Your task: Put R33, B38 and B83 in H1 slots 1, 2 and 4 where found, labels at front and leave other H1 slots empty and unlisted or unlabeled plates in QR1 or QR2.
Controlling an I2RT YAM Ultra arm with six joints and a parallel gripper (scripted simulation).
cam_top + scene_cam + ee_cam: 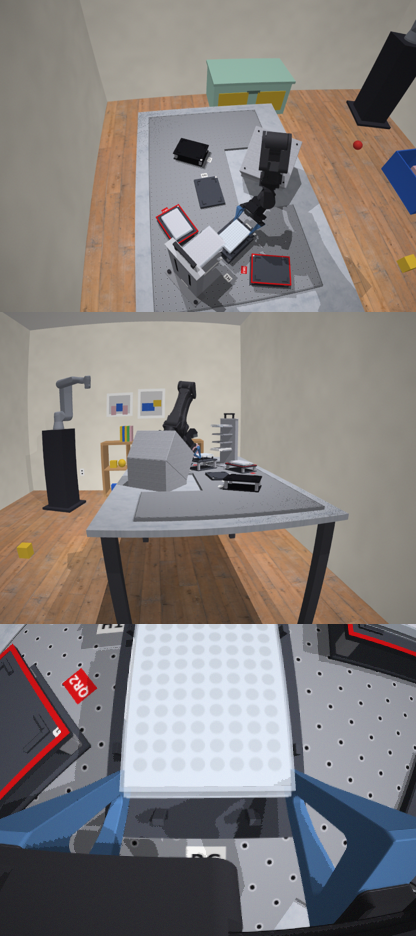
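Now: hand 4 cm short of the regrip nest RG, 4 cm to the right of it and 3 cm above it. The rest, counted from my hand: H1 deck label: 5 cm ahead, 20 cm to the left, 8 cm below; RG label: 3 cm behind, 4 cm to the right, 8 cm below; quarantine nest QR2: 12 cm behind, 17 cm to the left, 5 cm below.
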